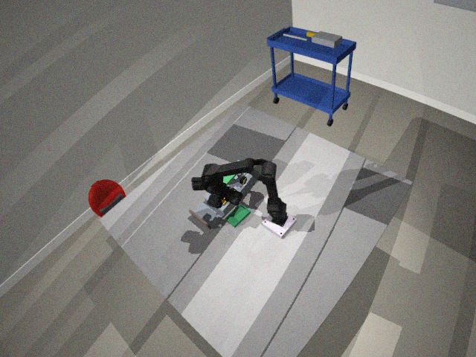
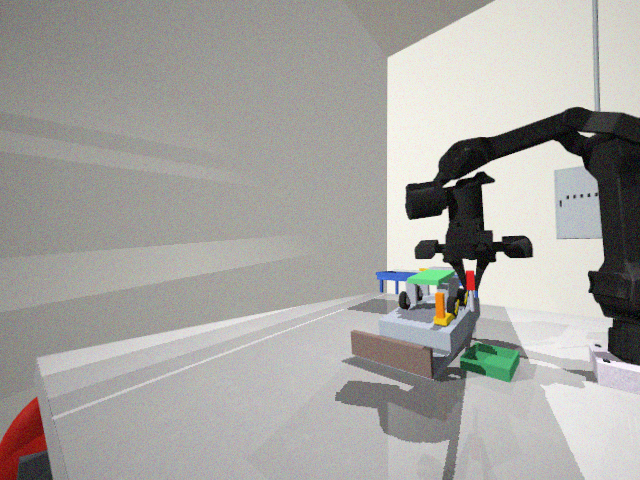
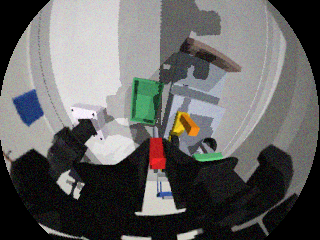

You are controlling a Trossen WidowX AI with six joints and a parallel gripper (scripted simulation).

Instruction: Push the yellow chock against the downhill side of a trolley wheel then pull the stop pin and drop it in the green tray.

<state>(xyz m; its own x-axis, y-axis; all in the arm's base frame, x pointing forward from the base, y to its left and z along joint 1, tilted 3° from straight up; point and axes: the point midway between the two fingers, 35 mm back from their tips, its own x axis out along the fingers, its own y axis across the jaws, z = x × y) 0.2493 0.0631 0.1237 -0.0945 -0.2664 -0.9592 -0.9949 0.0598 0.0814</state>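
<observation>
My gripper tip is now right at the red-headed stop pin. The rest, counted from my gripper tip: trolley: 8 cm ahead, 12 cm to the right, 2 cm below; green tray: 3 cm behind, 1 cm to the left, 14 cm below; yellow chock: 5 cm ahead, 2 cm to the right, 5 cm below.
</observation>
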